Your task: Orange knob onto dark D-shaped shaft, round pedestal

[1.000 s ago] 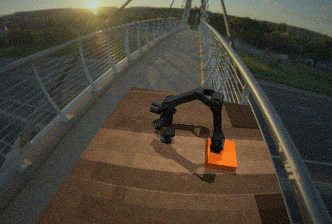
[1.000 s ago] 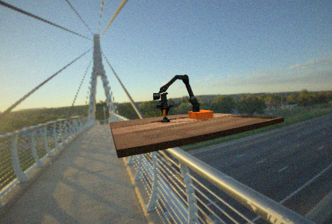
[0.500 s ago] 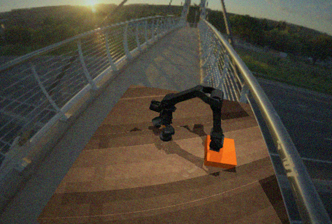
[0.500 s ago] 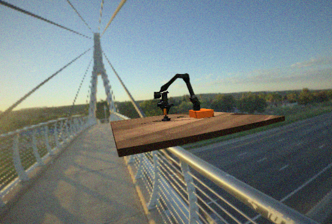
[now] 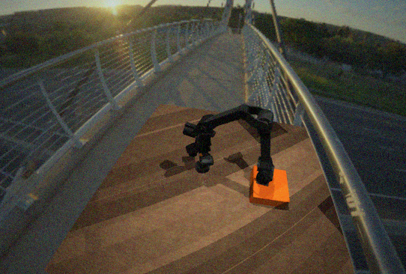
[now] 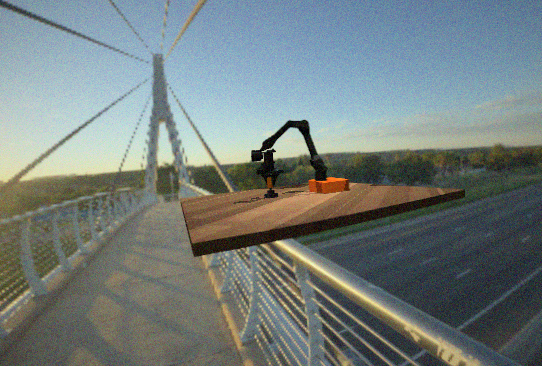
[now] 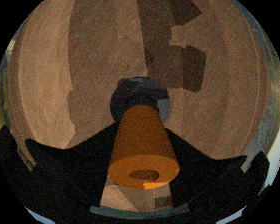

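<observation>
The orange knob lies 2 cm above my gripper tip. Also, from my gripper tip: dark round pedestal 4 cm below.
</observation>
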